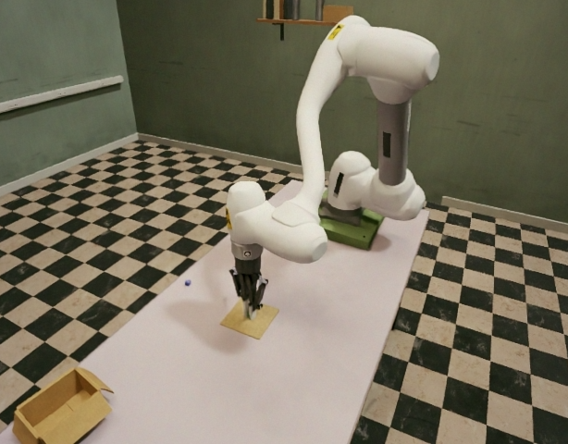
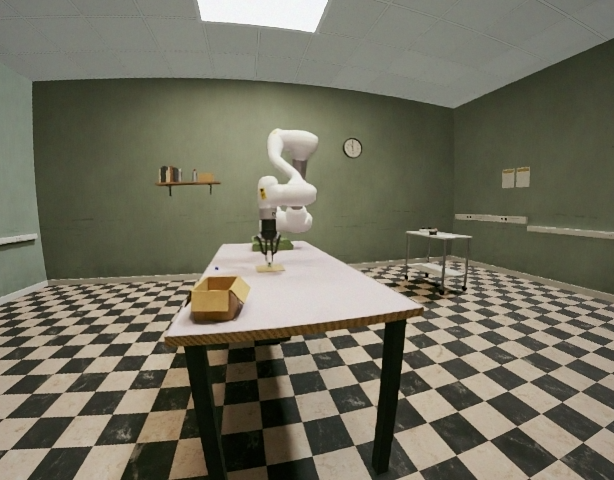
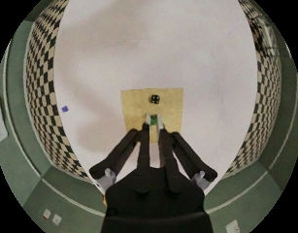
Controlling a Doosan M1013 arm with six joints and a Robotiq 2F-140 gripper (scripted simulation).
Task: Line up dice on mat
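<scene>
My gripper is now 30 mm above the green die. The rest, counted from my hand: black die 50 mm behind, 10 mm to the left, 30 mm below; then blue die 60 mm behind, 270 mm to the right, 30 mm below; then yellow mat 40 mm below.
</scene>
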